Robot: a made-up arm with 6 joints.
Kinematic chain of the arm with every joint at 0, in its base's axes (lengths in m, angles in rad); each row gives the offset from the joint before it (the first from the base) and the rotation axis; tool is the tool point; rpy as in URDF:
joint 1: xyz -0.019 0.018 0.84 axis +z
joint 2: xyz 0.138 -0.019 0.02 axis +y
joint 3: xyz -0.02 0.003 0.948 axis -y
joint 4: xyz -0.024 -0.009 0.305 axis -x
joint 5: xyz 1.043 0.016 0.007 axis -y
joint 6: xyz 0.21 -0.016 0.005 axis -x
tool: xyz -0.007 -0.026 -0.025 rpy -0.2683 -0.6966 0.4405
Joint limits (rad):
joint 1: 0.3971..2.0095
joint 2: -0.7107..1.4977
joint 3: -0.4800..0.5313
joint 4: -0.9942..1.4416
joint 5: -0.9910..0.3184
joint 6: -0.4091..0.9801
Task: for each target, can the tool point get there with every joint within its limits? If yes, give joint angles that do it. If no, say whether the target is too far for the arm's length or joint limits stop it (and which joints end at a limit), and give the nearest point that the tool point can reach.
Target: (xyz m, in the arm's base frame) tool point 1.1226 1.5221 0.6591
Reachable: yes | joints 0.9604 0.9777 0.1279 0.3312 -0.3260 -0.0796
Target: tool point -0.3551 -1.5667 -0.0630
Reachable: no: joint limits stop it (at a limit: joint 1, joint 2, joint 3, joint 5, joint 6) | nearest point 0.7631 0.2027 -0.1311 | short by 2.094 m
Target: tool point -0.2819 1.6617 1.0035
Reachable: yes | joints 1.7785 0.5542 -0.2382 0.5372 -0.2635 0.2161
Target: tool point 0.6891 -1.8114 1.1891
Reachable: no: joint limits stop it (at a limit: joint 1, joint 2, joint 3, joint 5, joint 6) | nearest point 0.5410 0.0456 2.0509 | short by 2.053 m
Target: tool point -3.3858 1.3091 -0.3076
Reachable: no: too far | nearest point -0.9201 1.6633 0.1501 | short by 2.533 m
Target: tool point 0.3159 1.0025 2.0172
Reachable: yes | joints 1.2999 -0.3400 -0.3855 0.0566 0.0700 0.5662
